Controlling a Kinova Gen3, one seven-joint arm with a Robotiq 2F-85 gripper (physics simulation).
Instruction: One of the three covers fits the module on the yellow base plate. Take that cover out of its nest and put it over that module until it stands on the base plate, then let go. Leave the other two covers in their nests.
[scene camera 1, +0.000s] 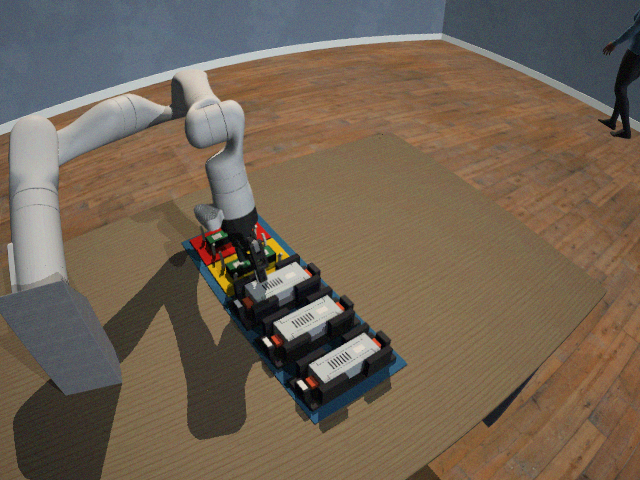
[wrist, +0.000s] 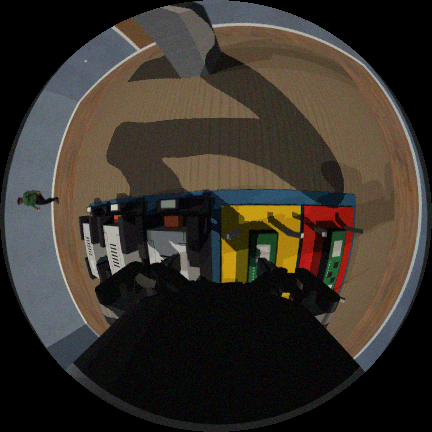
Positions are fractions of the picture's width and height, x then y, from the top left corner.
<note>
In view: the gripper (scene camera 1: 0.39, 0.56), a cover (scene camera 1: 0.44, 0.59) and a cover (scene camera 1: 0.49, 0.66).
The gripper is seen too in the wrist view (wrist: 0.51, 0.61).
</note>
